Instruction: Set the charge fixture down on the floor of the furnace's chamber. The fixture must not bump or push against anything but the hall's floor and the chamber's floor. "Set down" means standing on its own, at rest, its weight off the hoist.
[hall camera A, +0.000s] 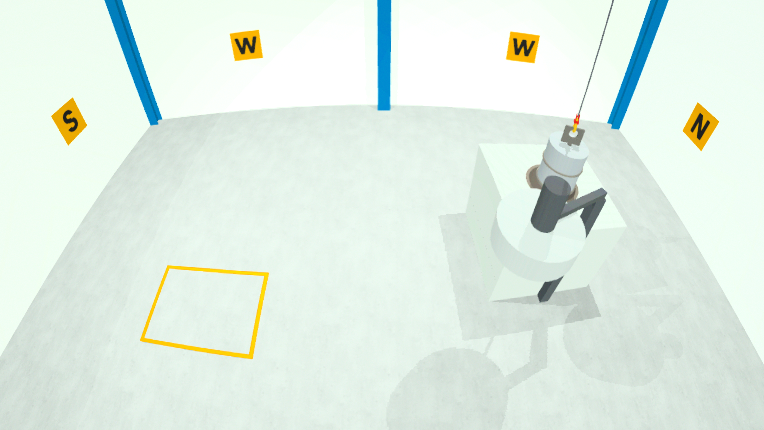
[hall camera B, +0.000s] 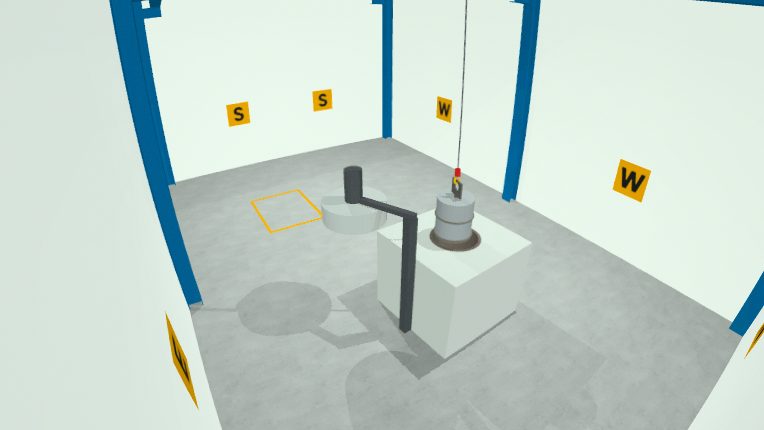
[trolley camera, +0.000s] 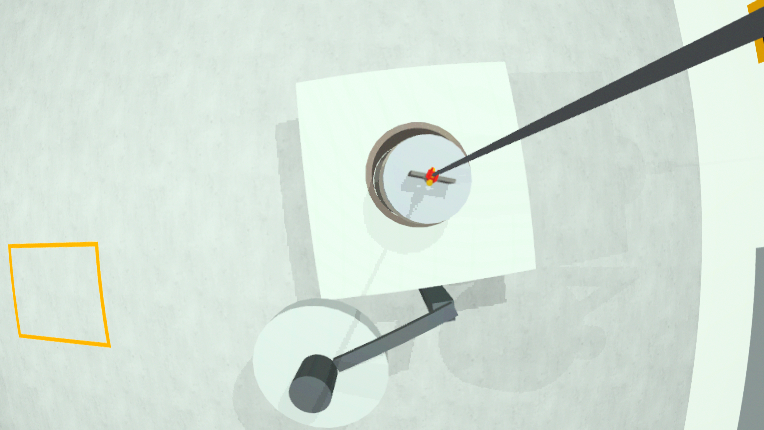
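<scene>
The charge fixture (hall camera A: 562, 162) (hall camera B: 453, 212) (trolley camera: 417, 152) is a grey, ribbed cylinder with a lifting plate on top. It hangs upright from my hook (hall camera A: 575, 128) (hall camera B: 456, 181) (trolley camera: 430, 176), which is engaged in the plate under a taut chain. The fixture is over the round brown-rimmed chamber opening (trolley camera: 369, 173) in the top of the pale furnace block (hall camera A: 499, 165) (hall camera B: 481, 304) (trolley camera: 342, 213). Its lower end is at or inside the mouth; its depth is hard to tell. In the trolley view a dark gap shows at the upper left. The chamber floor is hidden.
The furnace's round lid (hall camera A: 513, 240) (hall camera B: 336, 220) (trolley camera: 278, 352) is swung aside, beside the furnace. It hangs on a dark arm (hall camera A: 582, 202) (hall camera B: 387, 207) (trolley camera: 395, 339) with a post (hall camera B: 407, 277). A yellow floor square (hall camera A: 218, 269) (hall camera B: 260, 216) (trolley camera: 53, 244) lies farther off.
</scene>
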